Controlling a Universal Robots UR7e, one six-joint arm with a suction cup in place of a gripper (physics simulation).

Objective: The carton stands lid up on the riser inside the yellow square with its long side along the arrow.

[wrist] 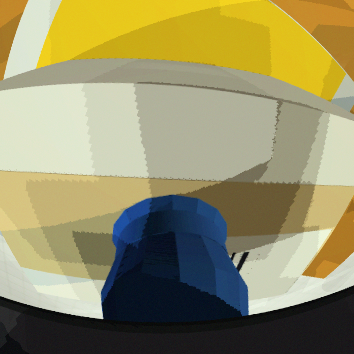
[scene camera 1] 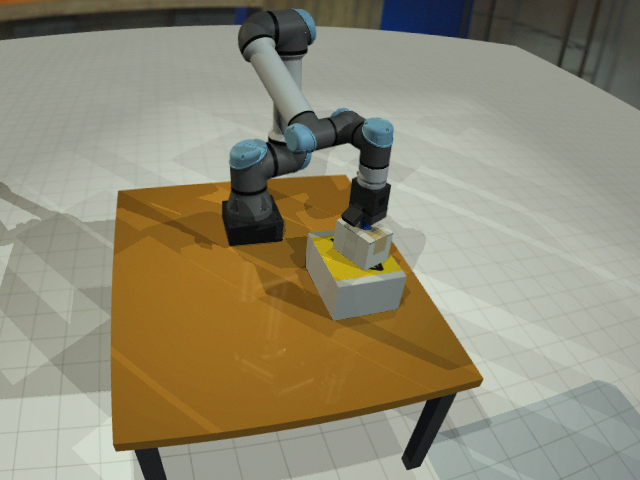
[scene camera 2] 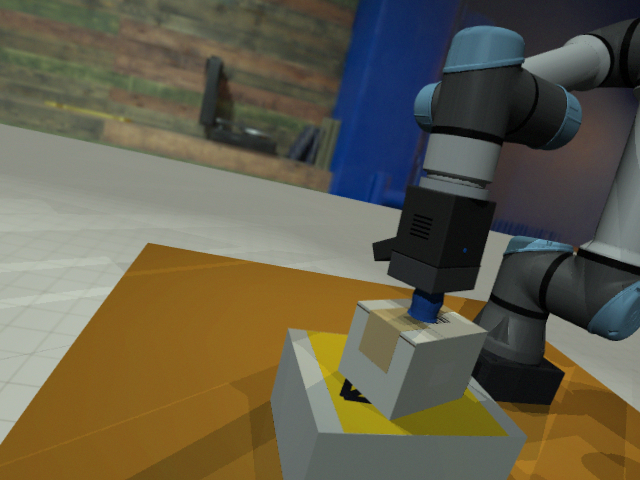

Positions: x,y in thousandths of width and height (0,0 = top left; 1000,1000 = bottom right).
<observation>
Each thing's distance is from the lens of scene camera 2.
my suction cup (scene camera 2: 665,641): 0.47 m
carton (scene camera 2: 629,761): 0.43 m
grey riser (scene camera 2: 501,872): 0.43 m
</observation>
